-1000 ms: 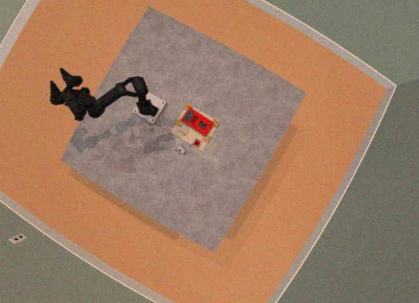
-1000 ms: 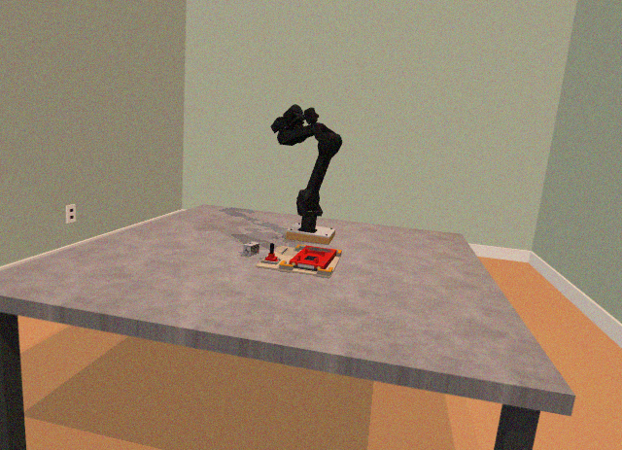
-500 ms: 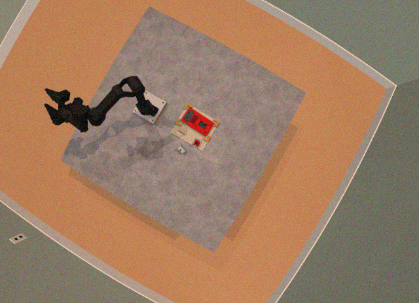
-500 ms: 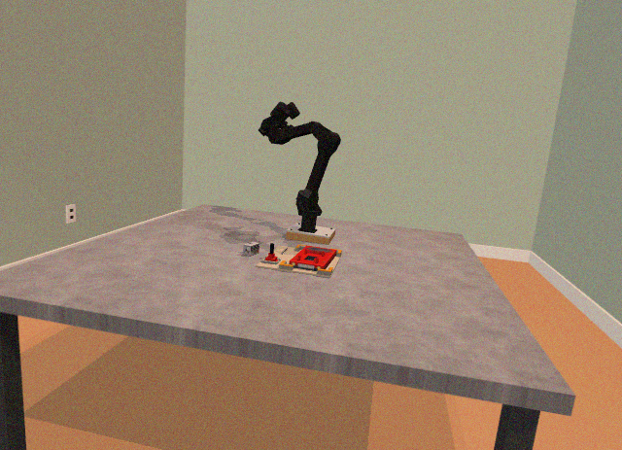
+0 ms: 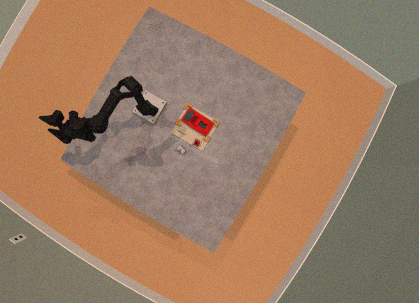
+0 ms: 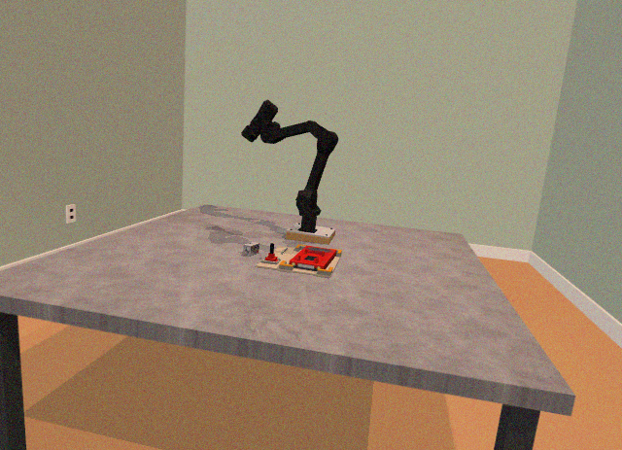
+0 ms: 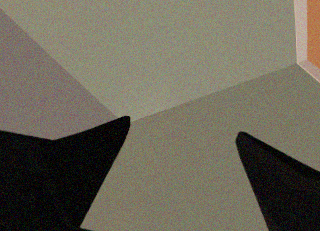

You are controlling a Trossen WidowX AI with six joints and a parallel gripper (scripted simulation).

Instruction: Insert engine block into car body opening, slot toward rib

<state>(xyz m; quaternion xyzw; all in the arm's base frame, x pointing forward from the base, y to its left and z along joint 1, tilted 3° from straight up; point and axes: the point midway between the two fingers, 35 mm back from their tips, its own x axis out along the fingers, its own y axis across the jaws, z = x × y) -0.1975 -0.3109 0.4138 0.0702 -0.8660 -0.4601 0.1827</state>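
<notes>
Right now my gripper tip is 54 cm short of the grey engine block, 44 cm above it and 18 cm to the right of it. Round my gripper tip: black upright peg (61 cm ahead, 42 cm below, 28 cm to the left).
</notes>
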